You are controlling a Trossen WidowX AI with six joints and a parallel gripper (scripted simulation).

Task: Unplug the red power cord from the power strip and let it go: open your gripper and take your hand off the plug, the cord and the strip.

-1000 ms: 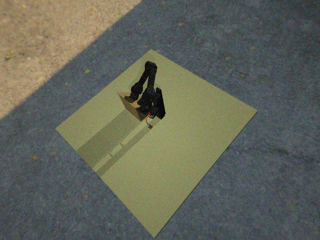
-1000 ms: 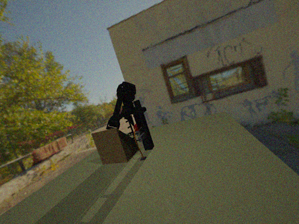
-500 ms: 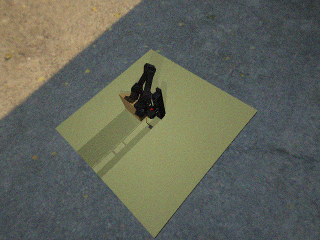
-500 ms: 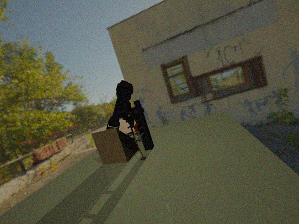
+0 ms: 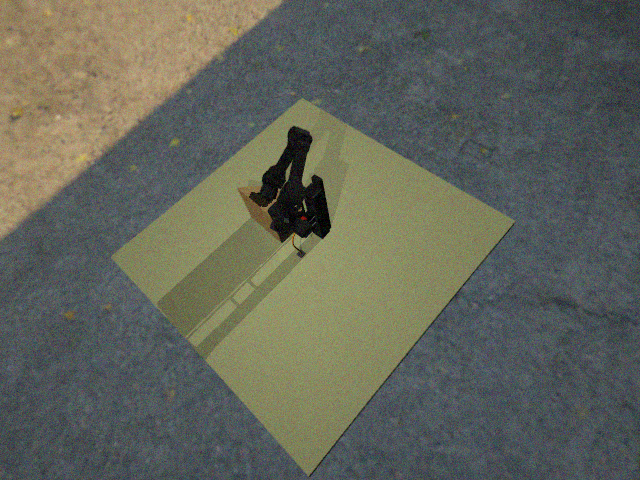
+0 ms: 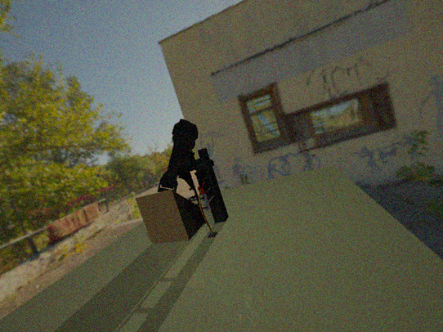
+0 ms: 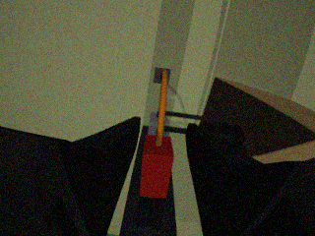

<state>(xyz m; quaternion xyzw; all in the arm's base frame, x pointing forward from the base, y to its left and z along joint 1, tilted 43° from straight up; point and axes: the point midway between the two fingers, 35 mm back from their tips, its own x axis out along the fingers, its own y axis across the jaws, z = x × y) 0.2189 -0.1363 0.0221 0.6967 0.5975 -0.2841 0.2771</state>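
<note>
Right now the red plug is 7 cm to the left of my gripper tip.
</note>
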